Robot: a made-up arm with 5 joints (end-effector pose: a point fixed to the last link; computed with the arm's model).
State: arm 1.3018 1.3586 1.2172 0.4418 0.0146
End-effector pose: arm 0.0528 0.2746 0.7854 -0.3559 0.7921 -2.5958
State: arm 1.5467 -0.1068 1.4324 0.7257 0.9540
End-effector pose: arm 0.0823 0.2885 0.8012 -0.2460 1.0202 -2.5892
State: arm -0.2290 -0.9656 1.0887 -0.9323 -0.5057
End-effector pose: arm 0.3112 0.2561 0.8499 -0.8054 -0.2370 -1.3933
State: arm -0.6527 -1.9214 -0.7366 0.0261 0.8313
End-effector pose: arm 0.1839 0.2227 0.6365 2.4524 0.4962 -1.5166
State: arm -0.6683 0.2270 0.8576 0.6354 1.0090
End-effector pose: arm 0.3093 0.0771 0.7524 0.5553 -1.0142 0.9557
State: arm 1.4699 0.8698 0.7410 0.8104 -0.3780
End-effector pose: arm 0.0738 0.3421 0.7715 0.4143 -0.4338 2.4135
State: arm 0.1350 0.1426 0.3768 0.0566 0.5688
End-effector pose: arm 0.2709 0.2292 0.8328 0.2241 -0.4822 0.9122
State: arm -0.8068 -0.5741 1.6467 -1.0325 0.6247
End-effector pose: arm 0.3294 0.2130 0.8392 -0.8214 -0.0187 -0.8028
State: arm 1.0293 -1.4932 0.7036 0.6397 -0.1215
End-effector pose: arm 0.1604 0.1925 0.7095 0.9115 -0.4096 -0.2460
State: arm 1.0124 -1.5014 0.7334 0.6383 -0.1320
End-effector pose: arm 0.1595 0.1922 0.7110 0.9085 -0.4312 -0.2695
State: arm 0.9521 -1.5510 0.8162 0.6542 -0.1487
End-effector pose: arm 0.1563 0.1902 0.7115 0.9176 -0.4873 -0.3603
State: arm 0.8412 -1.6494 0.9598 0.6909 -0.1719
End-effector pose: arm 0.1501 0.1875 0.7113 0.9228 -0.5814 -0.5278
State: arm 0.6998 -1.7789 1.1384 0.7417 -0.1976
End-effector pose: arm 0.1424 0.1865 0.7121 0.8961 -0.6918 -0.7355
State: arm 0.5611 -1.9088 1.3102 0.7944 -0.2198
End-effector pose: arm 0.1359 0.1877 0.7147 0.8336 -0.7856 -0.9275
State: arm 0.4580 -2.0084 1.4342 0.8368 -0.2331
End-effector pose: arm 0.1320 0.1894 0.7175 0.7676 -0.8416 -1.0606
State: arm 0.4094 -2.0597 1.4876 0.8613 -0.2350
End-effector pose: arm 0.1303 0.1903 0.7184 0.7351 -0.8612 -1.1212
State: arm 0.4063 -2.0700 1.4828 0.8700 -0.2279
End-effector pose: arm 0.1297 0.1903 0.7171 0.7403 -0.8583 -1.1274
